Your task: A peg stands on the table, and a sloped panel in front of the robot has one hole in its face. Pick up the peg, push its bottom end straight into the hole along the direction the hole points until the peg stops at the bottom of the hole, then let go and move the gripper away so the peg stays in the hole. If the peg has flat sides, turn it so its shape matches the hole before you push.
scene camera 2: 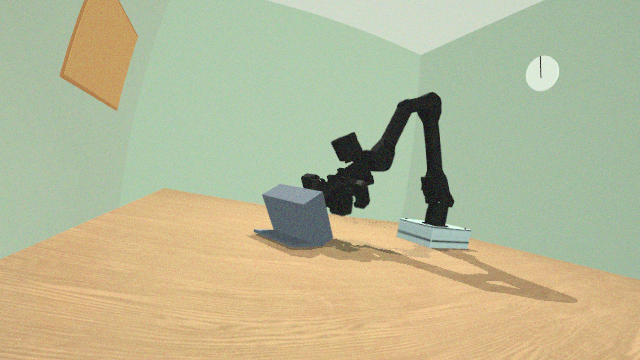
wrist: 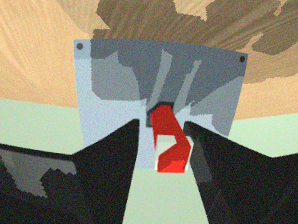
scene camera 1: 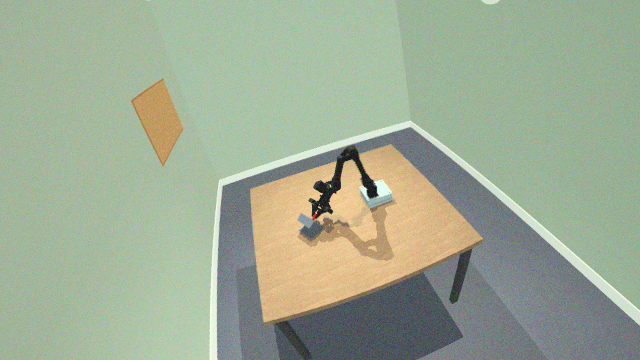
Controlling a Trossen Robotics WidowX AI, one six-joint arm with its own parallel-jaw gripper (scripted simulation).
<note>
I see my gripper, a red peg and a sloped panel.
My gripper is seen too in the wrist view.
</note>
